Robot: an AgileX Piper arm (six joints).
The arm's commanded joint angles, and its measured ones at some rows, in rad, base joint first. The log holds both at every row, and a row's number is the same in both.
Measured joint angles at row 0:
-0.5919, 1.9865, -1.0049, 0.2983, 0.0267, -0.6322
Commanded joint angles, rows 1 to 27:
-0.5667, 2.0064, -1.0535, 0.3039, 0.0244, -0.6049
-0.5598, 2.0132, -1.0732, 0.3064, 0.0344, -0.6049
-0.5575, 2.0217, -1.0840, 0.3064, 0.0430, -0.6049
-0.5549, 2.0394, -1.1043, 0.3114, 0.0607, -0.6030
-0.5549, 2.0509, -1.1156, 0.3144, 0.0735, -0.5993
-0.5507, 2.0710, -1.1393, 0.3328, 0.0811, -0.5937
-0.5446, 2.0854, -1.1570, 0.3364, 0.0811, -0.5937
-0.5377, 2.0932, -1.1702, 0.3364, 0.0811, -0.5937
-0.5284, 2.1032, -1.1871, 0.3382, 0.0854, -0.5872
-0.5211, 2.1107, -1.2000, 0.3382, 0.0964, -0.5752
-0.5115, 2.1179, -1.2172, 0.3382, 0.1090, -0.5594
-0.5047, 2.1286, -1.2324, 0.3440, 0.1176, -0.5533
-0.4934, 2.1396, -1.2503, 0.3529, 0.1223, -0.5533
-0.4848, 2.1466, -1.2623, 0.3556, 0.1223, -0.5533
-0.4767, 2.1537, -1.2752, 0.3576, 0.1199, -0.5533
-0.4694, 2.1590, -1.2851, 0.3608, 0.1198, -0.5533
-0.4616, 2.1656, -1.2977, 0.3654, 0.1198, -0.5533
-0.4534, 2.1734, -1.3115, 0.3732, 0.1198, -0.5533
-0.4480, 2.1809, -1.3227, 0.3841, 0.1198, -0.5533
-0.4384, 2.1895, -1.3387, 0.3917, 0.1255, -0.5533
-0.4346, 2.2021, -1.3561, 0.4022, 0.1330, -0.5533
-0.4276, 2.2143, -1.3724, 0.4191, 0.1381, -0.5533
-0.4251, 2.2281, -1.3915, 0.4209, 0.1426, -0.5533
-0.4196, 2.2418, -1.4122, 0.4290, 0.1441, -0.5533
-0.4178, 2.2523, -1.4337, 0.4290, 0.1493, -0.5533
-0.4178, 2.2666, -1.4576, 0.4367, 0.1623, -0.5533
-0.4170, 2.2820, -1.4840, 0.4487, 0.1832, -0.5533
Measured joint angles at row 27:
-0.4245, 2.2381, -1.4067, 0.4183, 0.1389, -0.5561
